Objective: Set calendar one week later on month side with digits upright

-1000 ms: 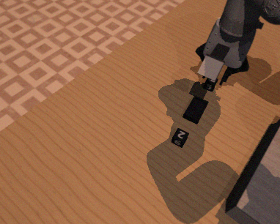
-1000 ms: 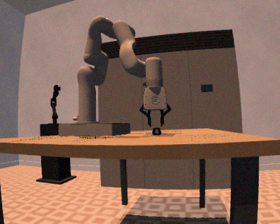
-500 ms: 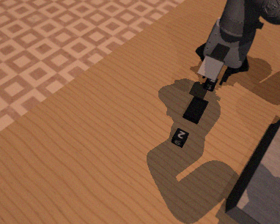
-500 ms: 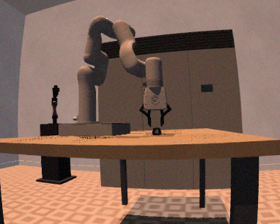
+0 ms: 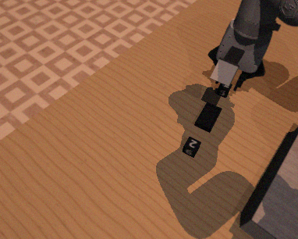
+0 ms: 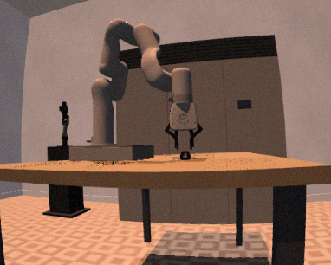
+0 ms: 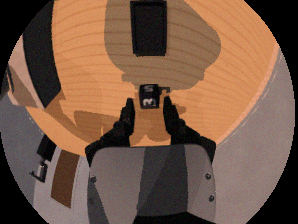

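Now: the black cube 40 mm below my hand. Also, from my hand: black digit cube (30 mm behind, 210 mm to the left, 40 mm below).
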